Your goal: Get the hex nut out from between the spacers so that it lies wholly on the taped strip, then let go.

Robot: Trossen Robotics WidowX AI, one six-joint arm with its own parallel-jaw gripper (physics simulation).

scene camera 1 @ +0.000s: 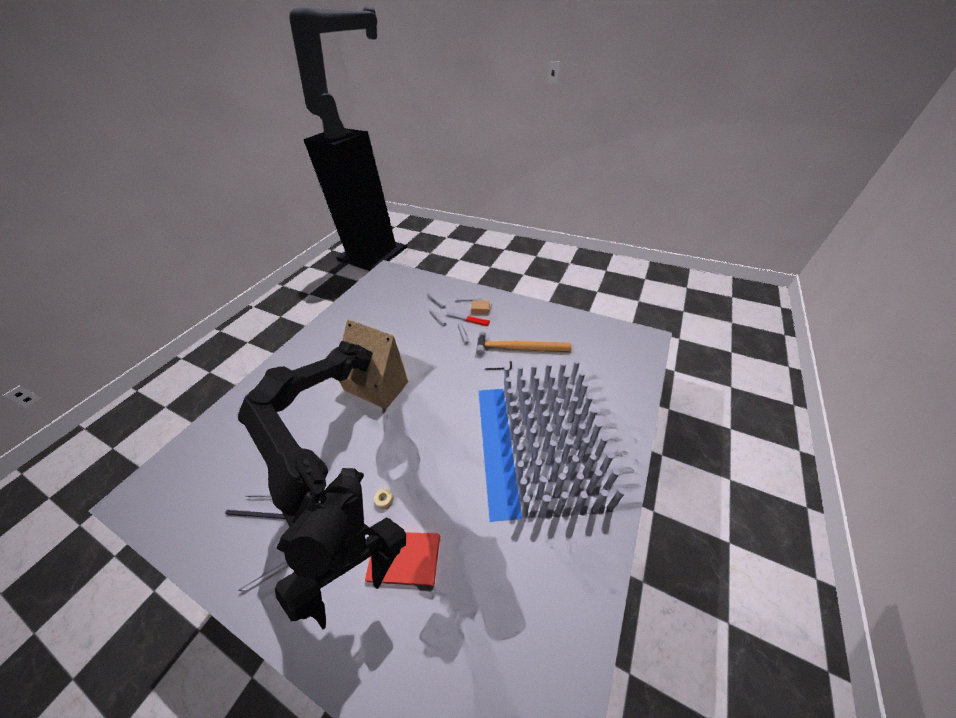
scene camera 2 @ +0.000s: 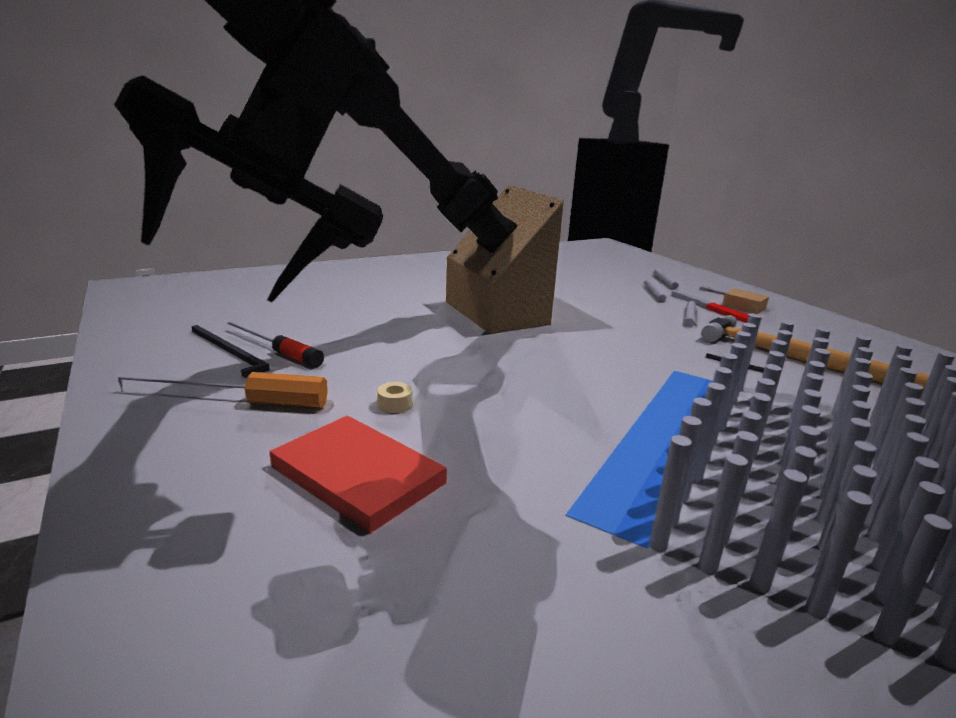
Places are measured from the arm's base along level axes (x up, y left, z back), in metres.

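Pixels of known places: gripper, between the fingertips: [scene camera 1: 351, 605] [scene camera 2: 209, 273]; arm's base, origin of its link: [scene camera 1: 361, 358] [scene camera 2: 497, 234].
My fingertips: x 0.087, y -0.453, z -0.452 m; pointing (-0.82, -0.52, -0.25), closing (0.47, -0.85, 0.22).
Observation:
Ahead of a thing's pixels: the offset from my fingertips to its top centre. "spot": to the spot under its first point.
Grey upright spacers [scene camera 1: 615, 500] [scene camera 2: 775, 533] stand in dense rows on the right part of the table. The blue taped strip @[spot: dx -0.231, dy +0.417, dz -0.026 m] [scene camera 1: 494, 463] [scene camera 2: 639, 452] lies flat along their left side, and the nearest spacers cast shadows on it. The hex nut cannot be made out in either view; the rows of spacers hide much of the table between them. My gripper [scene camera 1: 350, 604] [scene camera 2: 208, 272] is open and empty, its two black fingers wide apart and pointing down. It hangs high above the table on the left, well away from the spacers and the strip.
A red slab @[dx -0.213, dy +0.111, dz +0.041 m] [scene camera 1: 421, 552] [scene camera 2: 355, 463] and a pale yellow ring @[dx -0.210, dy +0.188, dz +0.172 m] [scene camera 1: 376, 499] [scene camera 2: 394, 404] lie between gripper and strip. A wooden block [scene camera 1: 395, 378] [scene camera 2: 525, 285] stands behind. An orange-handled tool @[dx -0.195, dy -0.011, dz +0.257 m] [scene camera 2: 285, 390] lies left. A hammer [scene camera 1: 533, 347] [scene camera 2: 819, 355] lies beyond the spacers.

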